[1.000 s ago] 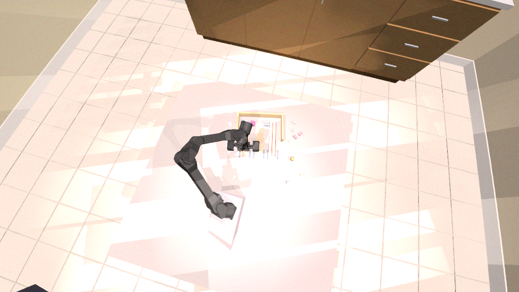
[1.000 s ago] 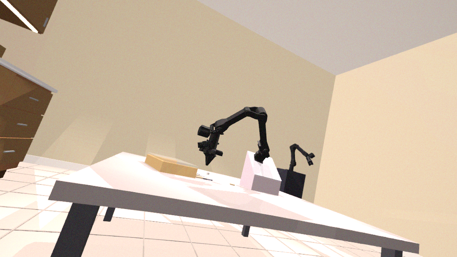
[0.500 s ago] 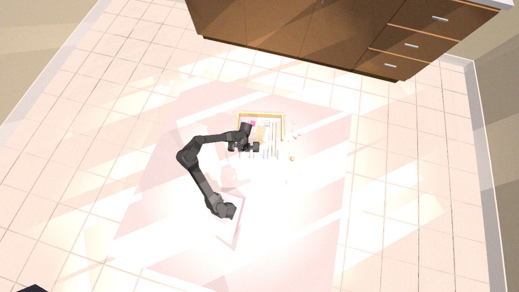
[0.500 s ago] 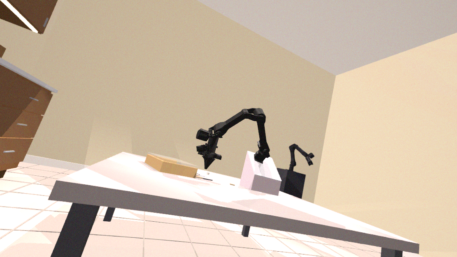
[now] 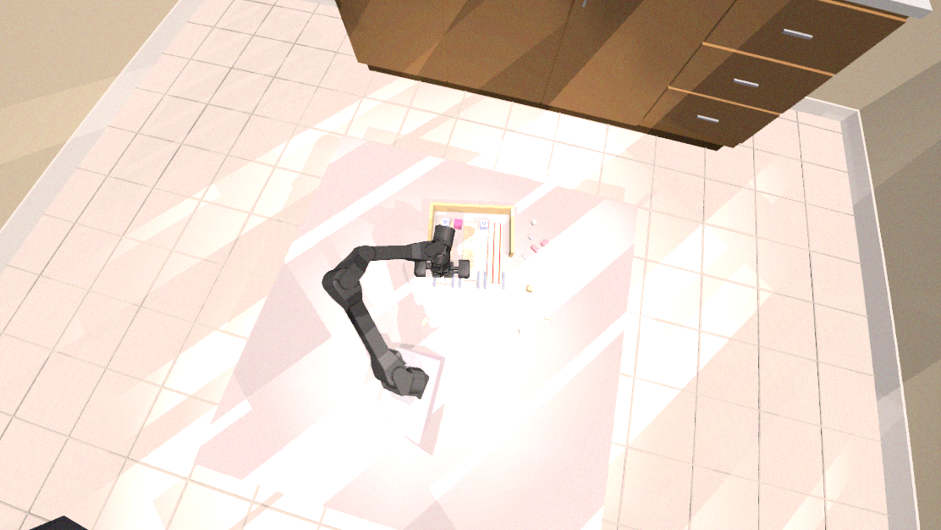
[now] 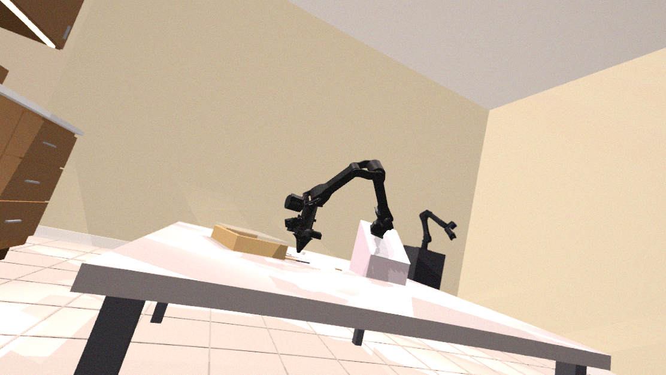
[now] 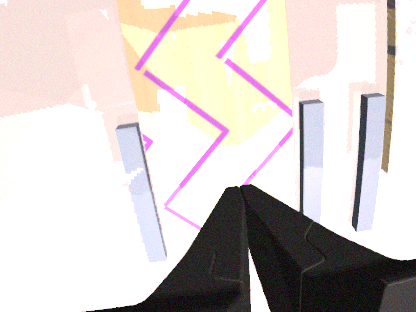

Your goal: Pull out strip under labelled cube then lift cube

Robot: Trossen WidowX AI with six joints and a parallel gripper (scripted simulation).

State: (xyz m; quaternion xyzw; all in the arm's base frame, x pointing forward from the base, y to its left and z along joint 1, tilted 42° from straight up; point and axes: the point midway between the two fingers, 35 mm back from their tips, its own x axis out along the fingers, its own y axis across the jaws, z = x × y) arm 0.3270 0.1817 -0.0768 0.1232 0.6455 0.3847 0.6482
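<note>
Now: gripper tip 13 cm short of the pale strip, 5 cm to the left of it and 3 cm above it.
</note>
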